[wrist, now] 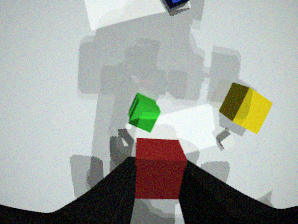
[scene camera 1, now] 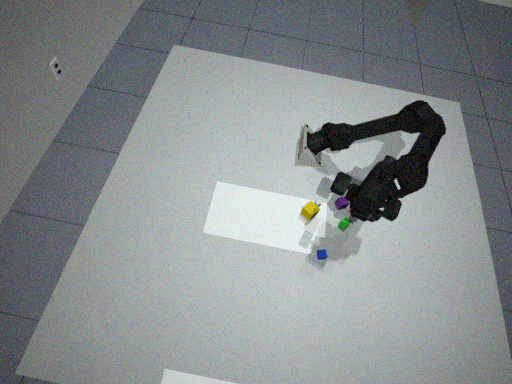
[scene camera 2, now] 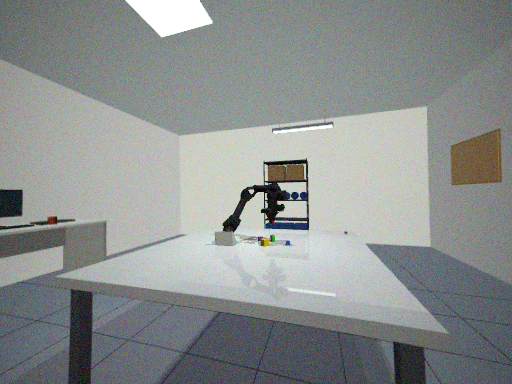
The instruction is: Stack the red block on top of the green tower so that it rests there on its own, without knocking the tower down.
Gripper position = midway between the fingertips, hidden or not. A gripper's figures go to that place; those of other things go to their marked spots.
Labels:
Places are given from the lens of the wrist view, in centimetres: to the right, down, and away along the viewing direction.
my gripper [wrist: 156, 165]: 0, 3, 10
red block [wrist: 160, 163]: 0, 2, 8
yellow block [wrist: 243, 106]: 10, 0, 18
The marked spots on the red block and the yellow block are 14 cm apart.

